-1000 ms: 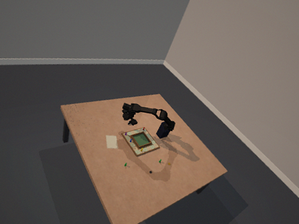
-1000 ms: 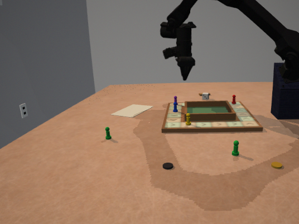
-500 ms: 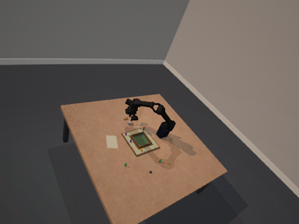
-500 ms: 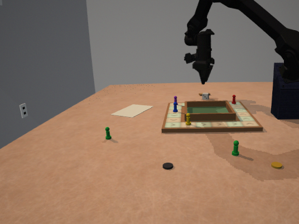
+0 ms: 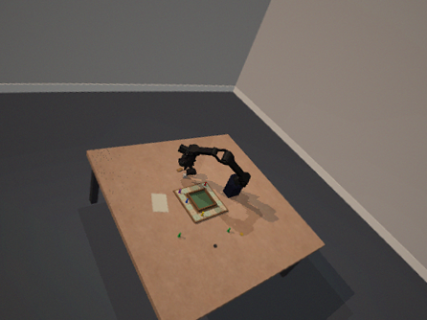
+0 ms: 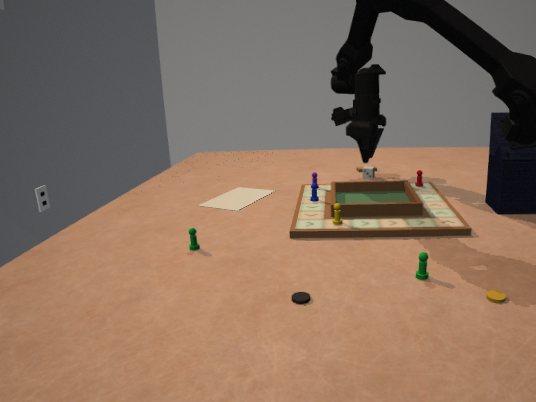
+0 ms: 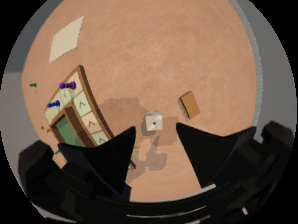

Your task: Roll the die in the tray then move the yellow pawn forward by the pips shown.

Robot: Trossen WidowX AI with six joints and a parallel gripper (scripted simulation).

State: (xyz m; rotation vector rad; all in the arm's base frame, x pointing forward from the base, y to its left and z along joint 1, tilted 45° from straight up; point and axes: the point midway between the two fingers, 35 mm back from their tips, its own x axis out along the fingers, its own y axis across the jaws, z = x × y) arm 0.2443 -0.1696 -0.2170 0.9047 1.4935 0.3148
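Right now the white die is 3 cm below my gripper tip. Round my gripper tip: purple pawn (13 cm ahead, 12 cm to the left, 1 cm below); then red pawn (9 cm behind, 14 cm to the left, 1 cm below); then wooden block (1 cm behind, 7 cm to the right, 4 cm below).
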